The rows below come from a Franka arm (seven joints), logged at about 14 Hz.
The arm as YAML. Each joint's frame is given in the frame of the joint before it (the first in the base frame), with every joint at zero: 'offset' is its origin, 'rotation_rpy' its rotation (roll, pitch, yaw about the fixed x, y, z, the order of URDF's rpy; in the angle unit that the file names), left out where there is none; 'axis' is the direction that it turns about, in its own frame. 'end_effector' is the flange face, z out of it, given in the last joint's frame.
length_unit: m
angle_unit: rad
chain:
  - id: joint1
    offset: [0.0, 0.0, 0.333]
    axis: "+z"
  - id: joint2
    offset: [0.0, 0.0, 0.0]
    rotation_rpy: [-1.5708, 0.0, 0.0]
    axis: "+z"
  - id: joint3
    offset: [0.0, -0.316, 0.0]
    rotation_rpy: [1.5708, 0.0, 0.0]
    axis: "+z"
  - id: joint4
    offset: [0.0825, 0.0, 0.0]
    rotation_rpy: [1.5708, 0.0, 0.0]
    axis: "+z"
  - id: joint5
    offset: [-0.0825, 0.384, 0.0]
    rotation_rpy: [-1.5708, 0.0, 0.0]
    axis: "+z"
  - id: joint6
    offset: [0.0, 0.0, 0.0]
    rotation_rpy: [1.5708, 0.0, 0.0]
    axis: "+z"
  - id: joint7
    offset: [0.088, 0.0, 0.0]
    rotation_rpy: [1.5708, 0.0, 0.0]
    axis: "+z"
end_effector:
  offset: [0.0, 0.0, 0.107]
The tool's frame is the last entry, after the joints.
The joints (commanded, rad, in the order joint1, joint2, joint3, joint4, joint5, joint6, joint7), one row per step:
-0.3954, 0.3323, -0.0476, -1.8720, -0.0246, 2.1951, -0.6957
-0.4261, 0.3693, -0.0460, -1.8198, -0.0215, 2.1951, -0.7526
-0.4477, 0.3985, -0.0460, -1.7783, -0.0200, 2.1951, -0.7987
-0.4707, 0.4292, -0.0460, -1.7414, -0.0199, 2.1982, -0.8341
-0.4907, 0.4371, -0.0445, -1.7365, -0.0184, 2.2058, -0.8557
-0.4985, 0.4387, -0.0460, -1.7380, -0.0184, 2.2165, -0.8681
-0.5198, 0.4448, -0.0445, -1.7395, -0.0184, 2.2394, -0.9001
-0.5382, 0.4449, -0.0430, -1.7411, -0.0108, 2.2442, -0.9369
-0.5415, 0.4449, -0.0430, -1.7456, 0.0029, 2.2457, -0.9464
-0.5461, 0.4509, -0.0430, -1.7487, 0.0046, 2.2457, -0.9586
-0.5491, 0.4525, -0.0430, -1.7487, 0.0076, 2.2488, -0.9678
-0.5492, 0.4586, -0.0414, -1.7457, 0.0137, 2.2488, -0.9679
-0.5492, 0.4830, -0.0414, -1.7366, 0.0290, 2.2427, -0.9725
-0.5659, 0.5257, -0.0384, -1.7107, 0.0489, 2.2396, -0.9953
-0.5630, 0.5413, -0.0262, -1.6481, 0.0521, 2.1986, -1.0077
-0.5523, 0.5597, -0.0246, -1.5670, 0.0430, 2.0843, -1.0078
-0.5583, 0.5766, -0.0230, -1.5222, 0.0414, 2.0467, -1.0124
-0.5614, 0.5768, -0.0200, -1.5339, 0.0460, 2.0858, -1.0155
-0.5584, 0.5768, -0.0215, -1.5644, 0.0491, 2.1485, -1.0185
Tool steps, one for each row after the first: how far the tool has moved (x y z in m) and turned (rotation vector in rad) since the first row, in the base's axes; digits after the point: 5 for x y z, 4 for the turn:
0.00461, -0.02230, -0.00008, -0.0045, -0.0126, 0.0267
0.00796, -0.03933, -0.00020, -0.0099, -0.0218, 0.0510
0.00942, -0.05696, -0.00331, -0.0156, -0.0279, 0.0642
0.00507, -0.06855, -0.00564, -0.0168, -0.0317, 0.0666
0.00261, -0.07412, -0.00638, -0.0215, -0.0372, 0.0702
-0.00263, -0.08635, -0.00900, -0.0298, -0.0487, 0.0830
-0.00856, -0.09576, -0.00937, -0.0267, -0.0533, 0.0983
-0.01041, -0.09675, -0.01129, -0.0163, -0.0571, 0.0961
-0.01280, -0.09880, -0.01667, -0.0103, -0.0500, 0.1026
-0.01361, -0.10056, -0.01745, -0.0094, -0.0523, 0.1070
-0.01243, -0.10003, -0.02016, -0.0033, -0.0530, 0.1047
-0.01112, -0.10030, -0.03287, 0.0183, -0.0427, 0.0998
-0.01162, -0.11033, -0.05022, 0.0422, -0.0364, 0.0963
0.00390, -0.10861, -0.03663, 0.0466, -0.0465, 0.1224
0.01516, -0.10524, -0.02252, 0.0747, -0.0021, 0.1419
0.01882, -0.11105, -0.01702, 0.0806, 0.0055, 0.1439
0.01992, -0.11223, -0.01923, 0.0679, -0.0192, 0.1439
0.01991, -0.11120, -0.02770, 0.0486, -0.0450, 0.1459

